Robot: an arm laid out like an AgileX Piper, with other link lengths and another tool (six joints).
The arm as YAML. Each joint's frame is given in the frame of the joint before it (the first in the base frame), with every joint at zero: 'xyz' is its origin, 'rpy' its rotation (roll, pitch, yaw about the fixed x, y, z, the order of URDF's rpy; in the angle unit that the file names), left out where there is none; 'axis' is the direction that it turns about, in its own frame. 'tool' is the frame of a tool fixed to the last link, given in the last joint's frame.
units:
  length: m
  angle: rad
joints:
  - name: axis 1
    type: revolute
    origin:
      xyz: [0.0, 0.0, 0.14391]
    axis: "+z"
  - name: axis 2
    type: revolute
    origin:
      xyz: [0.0, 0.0, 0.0]
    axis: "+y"
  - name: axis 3
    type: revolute
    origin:
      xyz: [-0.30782, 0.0, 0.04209]
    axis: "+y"
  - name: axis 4
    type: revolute
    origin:
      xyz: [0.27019, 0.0, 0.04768]
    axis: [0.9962, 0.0, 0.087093]
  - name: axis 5
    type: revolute
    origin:
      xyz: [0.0, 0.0, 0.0]
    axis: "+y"
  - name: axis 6
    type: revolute
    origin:
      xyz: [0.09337, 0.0, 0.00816]
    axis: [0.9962, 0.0, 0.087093]
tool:
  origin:
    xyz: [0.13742, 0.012, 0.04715]
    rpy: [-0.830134, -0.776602, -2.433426]
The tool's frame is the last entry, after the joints.
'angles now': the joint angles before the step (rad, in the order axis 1, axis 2, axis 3, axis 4, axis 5, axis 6). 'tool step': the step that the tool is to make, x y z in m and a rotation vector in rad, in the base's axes. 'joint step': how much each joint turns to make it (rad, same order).
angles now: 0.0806 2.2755 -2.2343 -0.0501 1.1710 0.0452
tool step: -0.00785 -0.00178 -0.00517 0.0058 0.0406 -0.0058
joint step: -0.0044 0.0000 0.0000 0.0089 0.0401 0.0000
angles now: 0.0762 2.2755 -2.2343 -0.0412 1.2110 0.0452
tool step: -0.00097 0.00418 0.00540 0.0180 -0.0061 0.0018
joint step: 0.0010 -0.0087 -0.0001 0.0175 0.0013 0.0000
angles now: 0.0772 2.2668 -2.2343 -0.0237 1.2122 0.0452
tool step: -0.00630 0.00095 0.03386 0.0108 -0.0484 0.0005
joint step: 0.0000 -0.0632 0.0142 0.0071 -0.0001 0.0000
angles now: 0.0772 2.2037 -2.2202 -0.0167 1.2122 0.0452
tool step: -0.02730 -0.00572 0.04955 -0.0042 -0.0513 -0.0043
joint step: -0.0032 -0.1444 0.0934 -0.0082 0.0001 0.0000
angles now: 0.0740 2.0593 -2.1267 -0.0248 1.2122 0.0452
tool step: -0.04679 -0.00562 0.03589 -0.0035 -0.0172 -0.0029
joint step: -0.0021 -0.1836 0.1668 -0.0048 0.0000 0.0000
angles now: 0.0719 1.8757 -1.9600 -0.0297 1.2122 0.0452
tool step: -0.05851 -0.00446 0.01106 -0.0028 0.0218 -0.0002
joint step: 0.0000 -0.1920 0.2140 -0.0013 0.0000 0.0000
